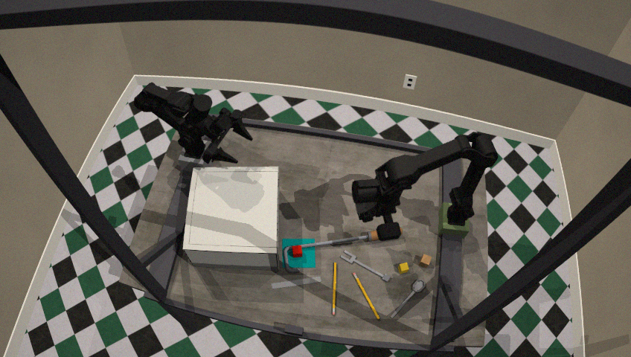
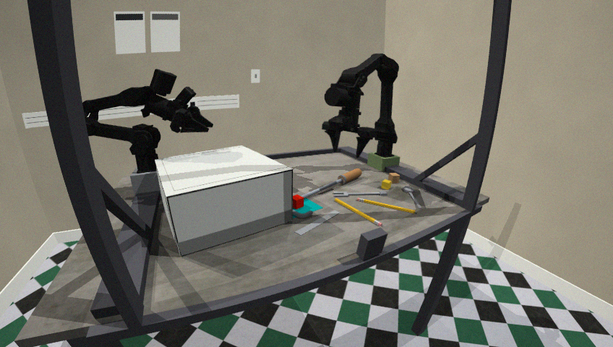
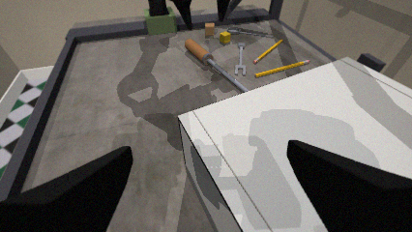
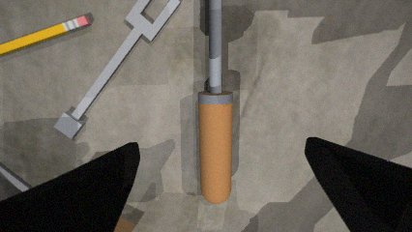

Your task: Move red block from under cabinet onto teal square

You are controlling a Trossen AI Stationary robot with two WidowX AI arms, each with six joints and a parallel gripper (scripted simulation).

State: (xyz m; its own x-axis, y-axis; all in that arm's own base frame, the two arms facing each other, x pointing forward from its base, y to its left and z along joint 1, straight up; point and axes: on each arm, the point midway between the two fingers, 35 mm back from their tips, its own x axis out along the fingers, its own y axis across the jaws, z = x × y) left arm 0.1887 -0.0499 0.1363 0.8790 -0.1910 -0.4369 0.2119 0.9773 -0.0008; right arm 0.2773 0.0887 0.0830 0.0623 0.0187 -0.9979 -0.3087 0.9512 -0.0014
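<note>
Now: right hand 11 cm past the red block, 21 cm to the right of it and 12 cm above it. Round my right hand: tan cube 5 cm behind, 19 cm to the right, 12 cm below; yellow cube 9 cm behind, 12 cm to the right, 13 cm below; forked wrench 10 cm behind, 13 cm below.
</note>
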